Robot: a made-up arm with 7 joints.
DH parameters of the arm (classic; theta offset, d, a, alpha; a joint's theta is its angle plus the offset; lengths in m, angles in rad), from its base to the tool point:
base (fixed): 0 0 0 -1.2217
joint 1: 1.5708 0 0 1.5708
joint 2: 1.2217 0 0 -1.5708
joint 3: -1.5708 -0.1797 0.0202 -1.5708
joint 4: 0 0 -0.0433 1.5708
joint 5: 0 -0.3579 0 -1.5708
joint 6: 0 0 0 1.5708
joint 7: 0 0 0 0
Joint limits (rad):
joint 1: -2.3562..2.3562
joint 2: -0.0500..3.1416
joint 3: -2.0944..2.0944
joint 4: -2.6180..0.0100
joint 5: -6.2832..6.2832
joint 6: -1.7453..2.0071
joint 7: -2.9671..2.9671
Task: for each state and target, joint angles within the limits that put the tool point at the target. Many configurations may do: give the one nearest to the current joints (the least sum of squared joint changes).
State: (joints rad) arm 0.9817 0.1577 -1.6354 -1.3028 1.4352 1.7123 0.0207
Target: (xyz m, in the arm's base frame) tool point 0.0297 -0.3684 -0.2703
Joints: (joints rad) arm 0.3587 -0.0500 -1.3723 -1.4344 1.4352 1.7123 0.0207
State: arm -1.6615 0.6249 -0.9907 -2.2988 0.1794 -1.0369 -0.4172
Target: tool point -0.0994 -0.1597 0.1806
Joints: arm -1.5414 0.3738 -0.3693 -2.6157 0.1794 -1.0369 -0.4172
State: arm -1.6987 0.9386 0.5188 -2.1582 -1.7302 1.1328 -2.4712
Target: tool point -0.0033 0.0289 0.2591
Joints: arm -1.0326 0.4665 0.5766 -2.6160 -1.7302 1.1328 -2.4712
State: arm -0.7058 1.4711 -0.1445 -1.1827 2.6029 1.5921 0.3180
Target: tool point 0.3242 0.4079 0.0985
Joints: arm -0.7559 1.4324 -0.1528 -0.6622 2.6029 1.5921 0.3180
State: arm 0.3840 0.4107 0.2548 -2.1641 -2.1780 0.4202 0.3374
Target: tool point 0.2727 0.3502 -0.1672
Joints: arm 0.1562 0.7292 0.4902 -1.3050 -2.1780 0.4202 0.3374
